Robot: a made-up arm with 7 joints. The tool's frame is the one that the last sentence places.
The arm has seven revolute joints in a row. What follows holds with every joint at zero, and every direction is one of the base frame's. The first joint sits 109.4 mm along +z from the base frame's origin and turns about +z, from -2.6 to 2.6 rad. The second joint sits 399.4 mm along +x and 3.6 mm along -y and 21.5 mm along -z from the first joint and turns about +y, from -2.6 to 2.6 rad. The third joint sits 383.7 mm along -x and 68.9 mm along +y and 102.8 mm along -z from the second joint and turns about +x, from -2.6 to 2.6 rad. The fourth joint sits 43.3 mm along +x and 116.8 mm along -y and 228.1 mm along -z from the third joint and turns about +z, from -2.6 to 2.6 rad. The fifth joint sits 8.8 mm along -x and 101.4 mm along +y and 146 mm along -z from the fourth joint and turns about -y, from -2.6 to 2.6 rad. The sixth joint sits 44.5 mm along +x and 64.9 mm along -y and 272.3 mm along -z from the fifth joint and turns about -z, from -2.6 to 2.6 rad. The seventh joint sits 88.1 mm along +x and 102.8 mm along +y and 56.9 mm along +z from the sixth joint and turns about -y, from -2.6 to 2.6 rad. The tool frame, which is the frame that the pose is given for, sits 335.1 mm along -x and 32.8 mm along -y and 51.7 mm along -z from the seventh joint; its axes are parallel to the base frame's.
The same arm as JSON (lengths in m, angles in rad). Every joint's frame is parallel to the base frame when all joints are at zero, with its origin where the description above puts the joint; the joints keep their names.
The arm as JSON. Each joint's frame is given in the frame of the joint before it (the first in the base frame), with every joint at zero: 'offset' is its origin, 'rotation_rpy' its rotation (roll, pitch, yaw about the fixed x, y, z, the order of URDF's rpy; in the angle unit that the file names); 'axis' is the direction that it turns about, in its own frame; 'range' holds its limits. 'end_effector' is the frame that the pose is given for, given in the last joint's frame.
{"length_unit": "m", "angle_unit": "rad", "chain": [
  {"id": "joint 1", "offset": [0.0, 0.0, 0.1094], "rotation_rpy": [0.0, 0.0, 0.0], "axis": [0.0, 0.0, 1.0], "range": [-2.6, 2.6]},
  {"id": "joint 2", "offset": [0.3994, -0.0036, -0.0215], "rotation_rpy": [0.0, 0.0, 0.0], "axis": [0.0, 1.0, 0.0], "range": [-2.6, 2.6]},
  {"id": "joint 3", "offset": [-0.3837, 0.0689, -0.1028], "rotation_rpy": [0.0, 0.0, 0.0], "axis": [1.0, 0.0, 0.0], "range": [-2.6, 2.6]},
  {"id": "joint 4", "offset": [0.0433, -0.1168, -0.2281], "rotation_rpy": [0.0, 0.0, 0.0], "axis": [0.0, 0.0, 1.0], "range": [-2.6, 2.6]},
  {"id": "joint 5", "offset": [-0.0088, 0.1014, -0.146], "rotation_rpy": [0.0, 0.0, 0.0], "axis": [0.0, -1.0, 0.0], "range": [-2.6, 2.6]},
  {"id": "joint 6", "offset": [0.0445, -0.0649, -0.2723], "rotation_rpy": [0.0, 0.0, 0.0], "axis": [0.0, 0.0, -1.0], "range": [-2.6, 2.6]},
  {"id": "joint 7", "offset": [0.0881, 0.1028, 0.0569], "rotation_rpy": [0.0, 0.0, 0.0], "axis": [0.0, -1.0, 0.0], "range": [-2.6, 2.6]}
], "end_effector": {"offset": [-0.3351, -0.0328, -0.0517], "rotation_rpy": [0.0, 0.0, 0.0]}}

